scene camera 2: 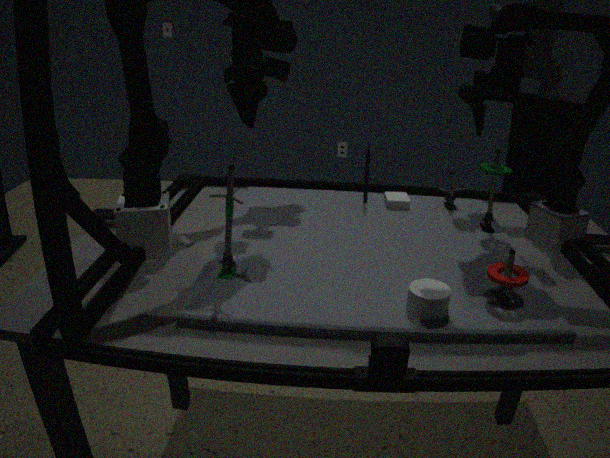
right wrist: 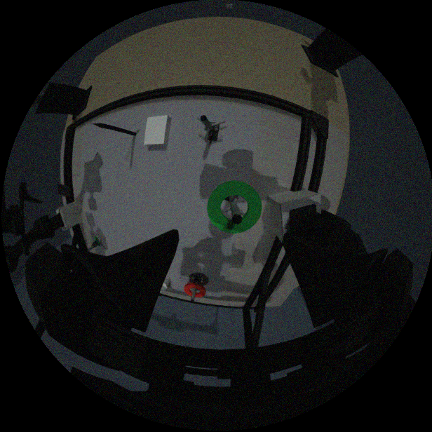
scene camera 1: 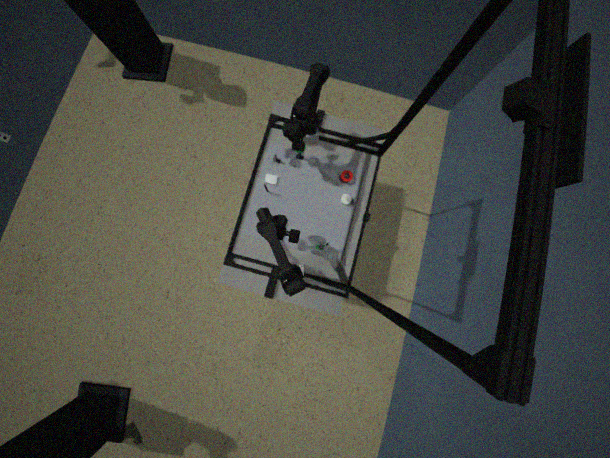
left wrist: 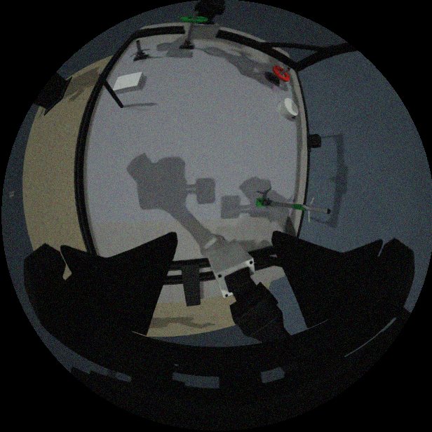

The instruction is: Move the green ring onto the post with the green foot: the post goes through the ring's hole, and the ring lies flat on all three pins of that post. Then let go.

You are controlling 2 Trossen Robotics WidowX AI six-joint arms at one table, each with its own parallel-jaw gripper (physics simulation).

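Where they show: left gripper, fingertip midpoint: (scene camera 2: pixel 248 125) (scene camera 1: pixel 286 235); right gripper, fingertip midpoint: (scene camera 2: pixel 498 138) (scene camera 1: pixel 300 141); left arm's base at its link origin: (scene camera 2: pixel 142 201); right arm's base at its link origin: (scene camera 2: pixel 560 207) (scene camera 1: pixel 310 129).
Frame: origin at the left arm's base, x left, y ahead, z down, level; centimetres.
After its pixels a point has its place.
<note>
The green ring (scene camera 2: pixel 485 167) {x -4.0, y 69.0, z -5.5 cm} (left wrist: pixel 193 19) (right wrist: pixel 217 206) lies about level high around a dark post (scene camera 2: pixel 490 200) {x -4.2, y 71.4, z 1.8 cm}, well above its foot, at the right of scene camera 2. My right gripper (scene camera 2: pixel 479 133) (right wrist: pixel 232 236) is open and empty, above the ring and a little to its left in scene camera 2. The tall post with the green foot (scene camera 1: pixel 319 246) {x -14.6, y 15.3, z 4.8 cm} (scene camera 2: pixel 227 274) {x -16.3, y 14.8, z 8.0 cm} (left wrist: pixel 261 202) stands upright at the left of scene camera 2; its thin pins sit high up, with no ring on them. My left gripper (scene camera 2: pixel 250 125) {x 3.7, y 20.7, z -12.6 cm} (left wrist: pixel 225 237) is open and empty, high above the table.
A red ring (scene camera 1: pixel 342 177) {x -29.7, y 56.5, z 3.5 cm} (scene camera 2: pixel 521 277) {x -34.4, y 58.7, z 3.5 cm} sits on a short post at the front right of scene camera 2. A white cylinder (scene camera 2: pixel 428 305) {x -34.7, y 42.1, z 6.1 cm} stands left of it. Farther back are a white block (scene camera 2: pixel 397 201) {x 10.5, y 55.7, z 6.7 cm}, a thin black stick (scene camera 2: pixel 366 175) {x 15.4, y 49.4, z 1.7 cm} and a short post with pins (scene camera 2: pixel 450 202) {x 9.6, y 69.4, z 7.1 cm}.
</note>
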